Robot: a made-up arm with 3 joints. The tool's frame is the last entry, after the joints.
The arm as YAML. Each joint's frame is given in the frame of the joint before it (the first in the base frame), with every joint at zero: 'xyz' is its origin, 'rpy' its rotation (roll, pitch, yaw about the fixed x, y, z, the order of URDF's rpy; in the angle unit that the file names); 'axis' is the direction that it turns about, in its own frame. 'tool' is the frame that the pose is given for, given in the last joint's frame.
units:
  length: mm
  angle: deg
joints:
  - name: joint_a
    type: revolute
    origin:
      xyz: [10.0, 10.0, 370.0]
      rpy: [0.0, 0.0, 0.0]
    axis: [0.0, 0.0, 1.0]
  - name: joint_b
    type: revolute
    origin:
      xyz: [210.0, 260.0, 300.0]
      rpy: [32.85, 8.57, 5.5]
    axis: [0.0, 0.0, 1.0]
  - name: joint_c
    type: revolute
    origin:
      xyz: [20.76, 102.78, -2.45]
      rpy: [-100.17, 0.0, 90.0]
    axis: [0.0, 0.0, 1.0]
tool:
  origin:
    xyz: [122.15, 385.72, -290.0]
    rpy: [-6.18, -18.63, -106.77]
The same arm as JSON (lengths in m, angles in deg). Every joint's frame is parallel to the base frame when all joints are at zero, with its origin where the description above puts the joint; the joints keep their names.
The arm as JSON. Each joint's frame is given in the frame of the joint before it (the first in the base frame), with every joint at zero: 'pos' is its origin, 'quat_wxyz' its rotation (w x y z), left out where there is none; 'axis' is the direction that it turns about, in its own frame. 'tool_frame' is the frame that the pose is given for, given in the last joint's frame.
{"length_unit": "m", "angle_unit": "deg", "joints": [
  {"joint": "joint_a", "pos": [0.01, 0.01, 0.37], "axis": [0.0, 0.0, 1.0]},
  {"joint": "joint_b", "pos": [0.21, 0.26, 0.3], "axis": [0.176606, -0.527919, 0.83073]},
  {"joint": "joint_c", "pos": [0.02, 0.09, 0.05], "axis": [-1.0, -0.0001, 0.0]}
], "tool_frame": {"pos": [0.29, 0.31, -0.26], "quat_wxyz": [0.542699, 0.213947, -0.719182, -0.377467]}}

